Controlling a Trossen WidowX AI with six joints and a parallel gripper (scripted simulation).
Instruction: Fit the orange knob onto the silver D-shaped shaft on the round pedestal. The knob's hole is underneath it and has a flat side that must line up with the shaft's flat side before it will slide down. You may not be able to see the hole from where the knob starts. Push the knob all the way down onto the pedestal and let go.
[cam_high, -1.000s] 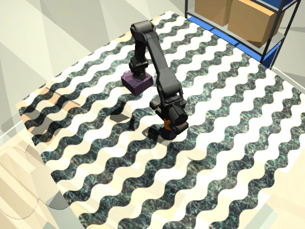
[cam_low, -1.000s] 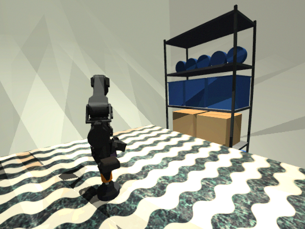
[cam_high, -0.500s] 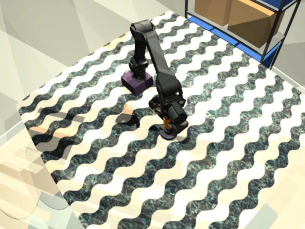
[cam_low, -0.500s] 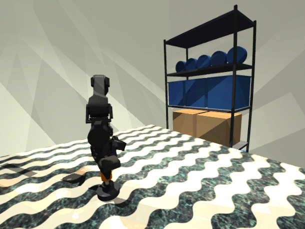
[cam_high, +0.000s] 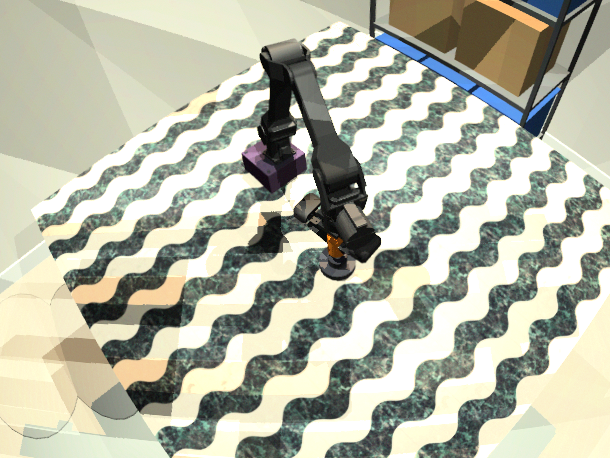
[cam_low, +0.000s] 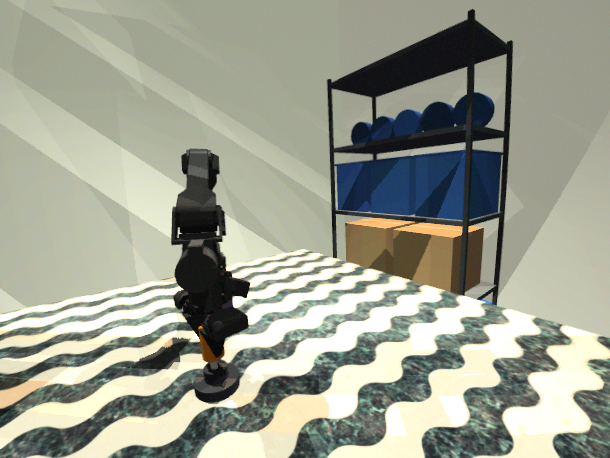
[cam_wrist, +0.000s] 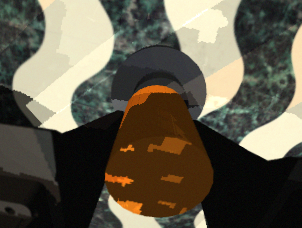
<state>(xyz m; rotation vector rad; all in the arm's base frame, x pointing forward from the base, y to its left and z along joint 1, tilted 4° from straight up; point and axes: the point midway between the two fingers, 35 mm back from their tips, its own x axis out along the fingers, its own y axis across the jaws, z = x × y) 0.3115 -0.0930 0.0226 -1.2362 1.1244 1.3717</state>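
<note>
Right now my gripper tip is 3 cm below the orange knob. The rest, counted from my gripper tip: round grey pedestal 4 cm below.
</note>
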